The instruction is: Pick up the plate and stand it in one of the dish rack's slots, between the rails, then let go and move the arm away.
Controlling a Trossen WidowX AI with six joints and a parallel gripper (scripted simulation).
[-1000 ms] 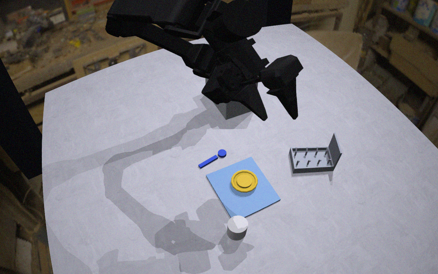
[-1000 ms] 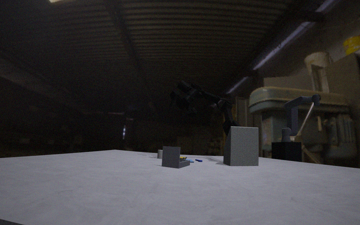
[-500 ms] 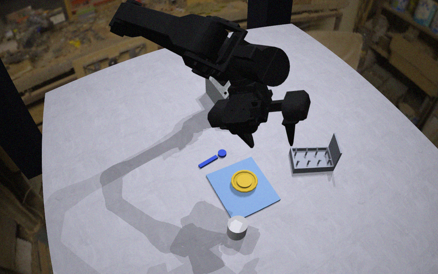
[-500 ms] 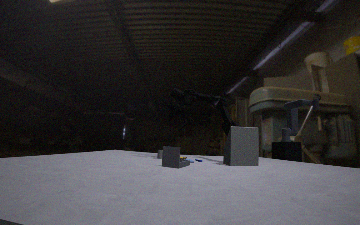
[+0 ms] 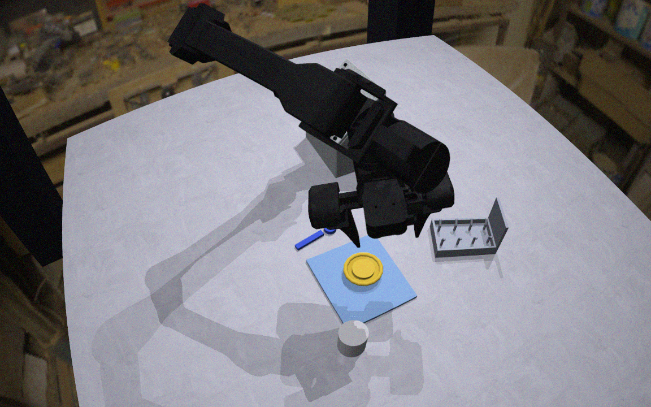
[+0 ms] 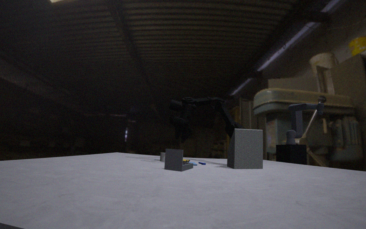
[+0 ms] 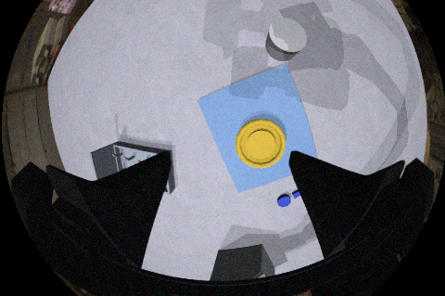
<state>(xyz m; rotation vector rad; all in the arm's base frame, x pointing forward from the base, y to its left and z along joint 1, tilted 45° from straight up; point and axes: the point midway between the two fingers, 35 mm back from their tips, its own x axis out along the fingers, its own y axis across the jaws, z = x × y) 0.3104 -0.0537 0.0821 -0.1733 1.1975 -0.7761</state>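
Right now the yellow plate is 30 mm behind my gripper tip, 10 mm to the right of it and 100 mm below it. Also, from my gripper tip: light blue mat: 20 mm behind, 20 mm to the right, 120 mm below; blue spoon: 140 mm behind, 40 mm to the right, 120 mm below; white cup: 80 mm ahead, 100 mm to the right, 90 mm below.
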